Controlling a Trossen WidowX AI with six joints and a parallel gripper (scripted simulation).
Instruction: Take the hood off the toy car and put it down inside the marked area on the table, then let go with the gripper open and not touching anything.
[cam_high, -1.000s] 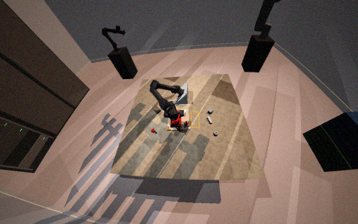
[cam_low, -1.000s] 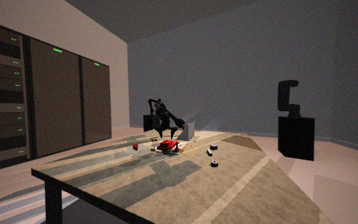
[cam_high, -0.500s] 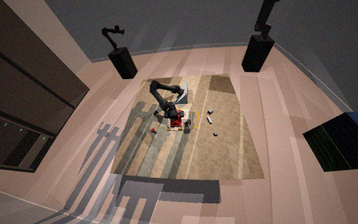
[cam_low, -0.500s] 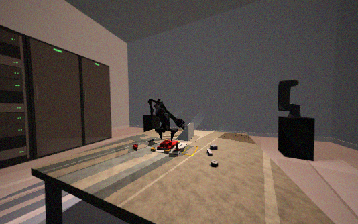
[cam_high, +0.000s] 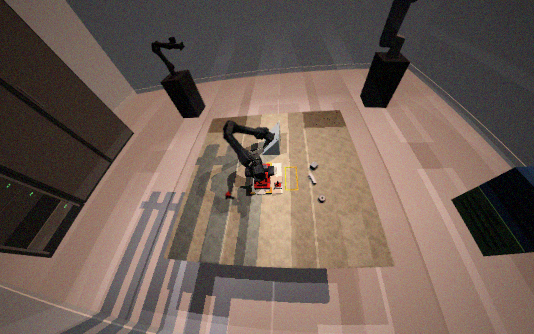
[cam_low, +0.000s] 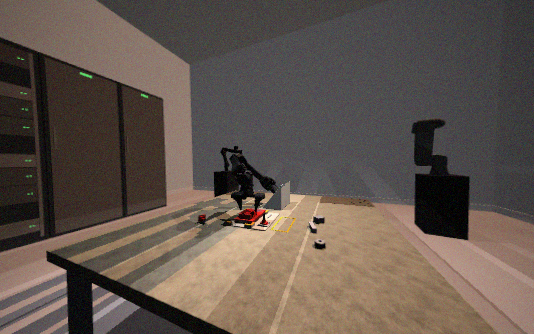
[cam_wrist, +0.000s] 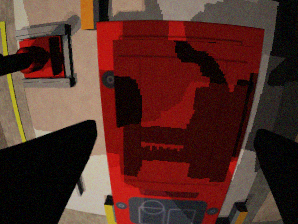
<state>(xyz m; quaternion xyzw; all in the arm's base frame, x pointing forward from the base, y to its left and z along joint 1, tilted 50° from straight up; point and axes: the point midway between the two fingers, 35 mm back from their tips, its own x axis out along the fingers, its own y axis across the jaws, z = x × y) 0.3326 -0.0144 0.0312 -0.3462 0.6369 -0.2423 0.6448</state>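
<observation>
Right now my gripper tip is 10 mm above the red hood.
</observation>
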